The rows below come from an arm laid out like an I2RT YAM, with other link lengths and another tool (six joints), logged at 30 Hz.
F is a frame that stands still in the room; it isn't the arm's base.
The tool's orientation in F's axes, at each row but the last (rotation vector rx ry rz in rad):
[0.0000, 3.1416, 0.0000]
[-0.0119, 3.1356, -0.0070]
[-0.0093, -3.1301, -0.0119]
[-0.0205, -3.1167, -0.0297]
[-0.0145, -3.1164, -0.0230]
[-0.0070, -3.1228, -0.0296]
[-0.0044, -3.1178, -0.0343]
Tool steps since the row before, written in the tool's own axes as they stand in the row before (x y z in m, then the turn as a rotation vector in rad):
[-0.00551, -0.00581, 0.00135, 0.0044, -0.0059, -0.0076]
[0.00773, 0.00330, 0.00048, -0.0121, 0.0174, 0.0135]
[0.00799, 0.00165, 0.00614, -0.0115, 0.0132, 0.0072]
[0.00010, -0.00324, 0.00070, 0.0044, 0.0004, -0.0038]
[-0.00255, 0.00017, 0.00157, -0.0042, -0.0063, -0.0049]
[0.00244, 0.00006, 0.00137, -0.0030, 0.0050, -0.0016]
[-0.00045, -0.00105, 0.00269, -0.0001, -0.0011, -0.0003]
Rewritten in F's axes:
[0.00551, -0.00581, -0.00135, -0.0044, -0.0059, 0.0076]
[-0.00775, 0.00324, -0.00054, 0.0120, 0.0174, -0.0135]
[-0.00805, 0.00174, -0.00604, 0.0115, 0.0132, -0.0072]
[-0.00016, -0.00322, -0.00076, -0.0043, 0.0004, 0.0039]
[0.00251, 0.00017, -0.00163, 0.0043, -0.0064, 0.0047]
[-0.00246, 0.00010, -0.00132, 0.0031, 0.0050, 0.0016]
[0.00038, -0.00099, -0.00272, 0.0001, -0.0011, 0.0003]

